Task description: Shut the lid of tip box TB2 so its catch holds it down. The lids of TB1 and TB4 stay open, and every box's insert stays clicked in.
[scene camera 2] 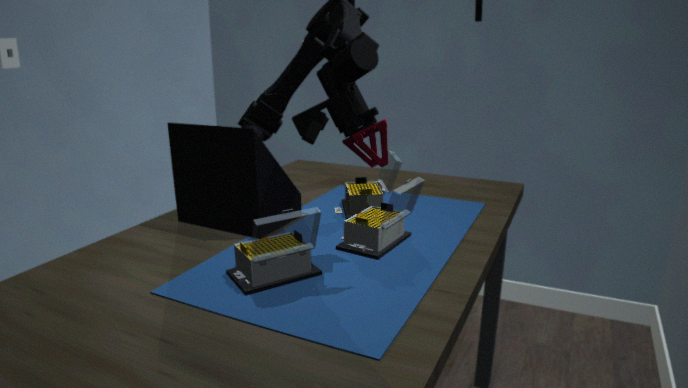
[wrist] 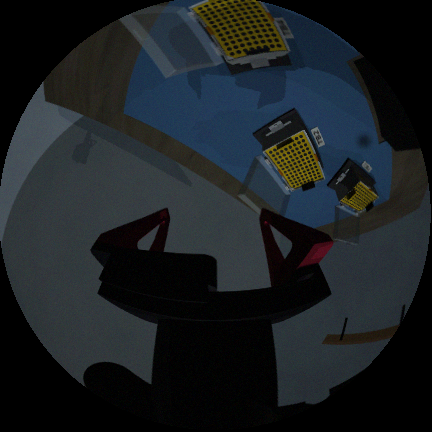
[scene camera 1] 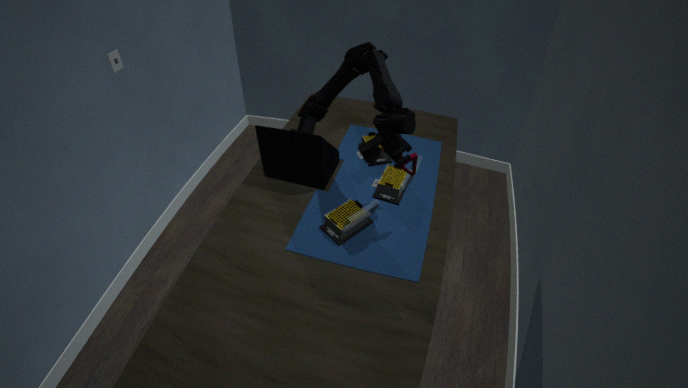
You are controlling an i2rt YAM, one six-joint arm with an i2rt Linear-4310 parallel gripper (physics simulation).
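Frame: origin at the arm's base, x ahead, y left, z up, level; metres.
Where they show: gripper, fingertip midpoint: [scene camera 2: 379, 165] [wrist: 214, 212] [scene camera 1: 407, 168]; arm's base, origin of the base link: [scene camera 2: 240, 156] [scene camera 1: 303, 138].
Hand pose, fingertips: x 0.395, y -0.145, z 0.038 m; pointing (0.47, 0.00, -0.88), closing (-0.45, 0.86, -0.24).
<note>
Each offset is from my fingertips to the top centre of the thing. "spot": to the spot under its first point. Level surfaces: height alone.
TB2 {0.044 m back, 0.115 m left, 0.129 m down} [scene camera 1: 391, 180] [scene camera 2: 372, 232] [wrist: 296, 162] is the middle box, with its clear lid {spot: 0.038 m ahead, 0.105 m left, 0.082 m down} [scene camera 2: 411, 194] [wrist: 265, 180] standing open and its yellow insert seated level. TB4 [scene camera 1: 345, 222] [scene camera 2: 280, 265] [wrist: 242, 30] is nearest the scene cameras; its lid {spot: 0.113 m back, 0.159 m right, 0.062 m down} [scene camera 2: 287, 218] [wrist: 175, 45] is open. The far box, TB1 {0.148 m back, 0.312 m left, 0.138 m down} [scene camera 2: 364, 200] [wrist: 357, 195], has its lid {0.077 m back, 0.345 m left, 0.050 m down} [scene camera 2: 393, 167] [wrist: 347, 224] open; its label is too small to read. My gripper [scene camera 1: 411, 171] [scene camera 2: 379, 165] [wrist: 214, 212] is open and empty, above the boxes near TB2's lid. Contact with that lid cannot be told.
The boxes stand on a blue mat {0.204 m down} [scene camera 1: 400, 260] [scene camera 2: 350, 330] [wrist: 165, 100] on the wooden table {0.207 m down} [scene camera 1: 275, 310] [scene camera 2: 90, 300]. A large black block [scene camera 1: 295, 157] [scene camera 2: 215, 180] stands beside the mat at the arm's base. My arm partly covers TB1 in scene camera 1.
</note>
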